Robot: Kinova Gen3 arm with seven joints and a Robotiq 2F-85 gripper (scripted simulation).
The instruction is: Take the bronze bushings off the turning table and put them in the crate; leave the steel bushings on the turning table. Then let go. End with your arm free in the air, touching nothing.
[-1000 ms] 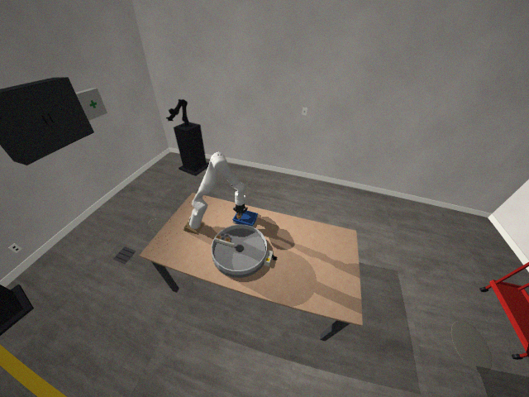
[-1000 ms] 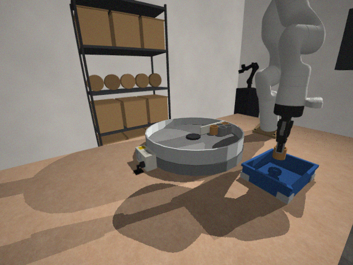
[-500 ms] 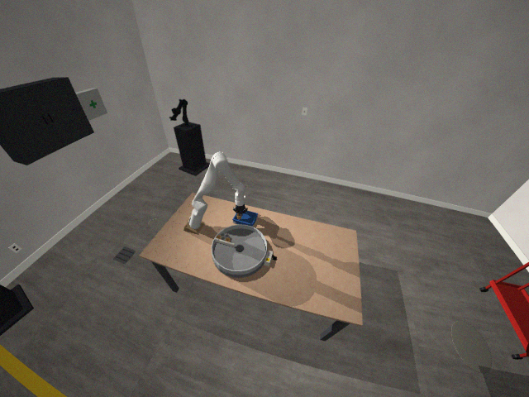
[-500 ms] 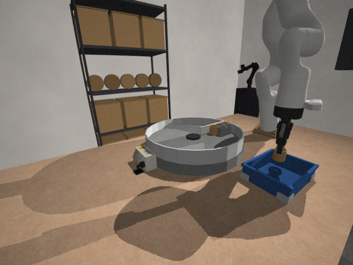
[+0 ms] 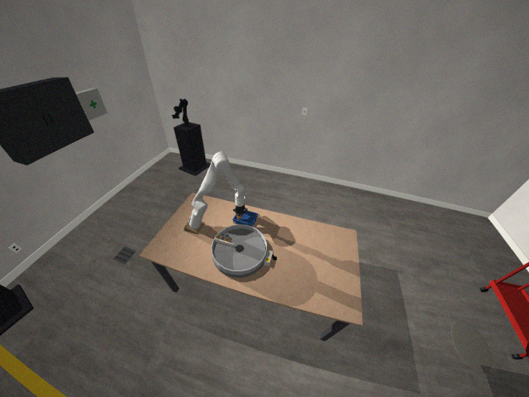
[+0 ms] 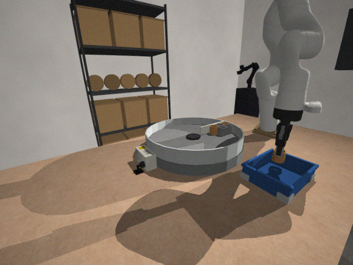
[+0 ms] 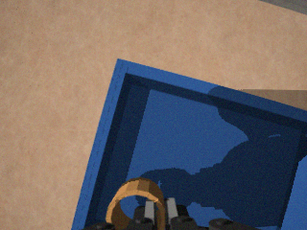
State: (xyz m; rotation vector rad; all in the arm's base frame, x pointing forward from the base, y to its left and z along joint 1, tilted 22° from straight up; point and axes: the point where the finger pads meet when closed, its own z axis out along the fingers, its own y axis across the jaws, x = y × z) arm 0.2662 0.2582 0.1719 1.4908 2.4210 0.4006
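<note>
The blue crate lies 50 mm below my hand, 30 mm to the left of it and 30 mm ahead of it. Round my hand: grey turning table: 280 mm to the right, 170 mm ahead, 30 mm below.
</note>
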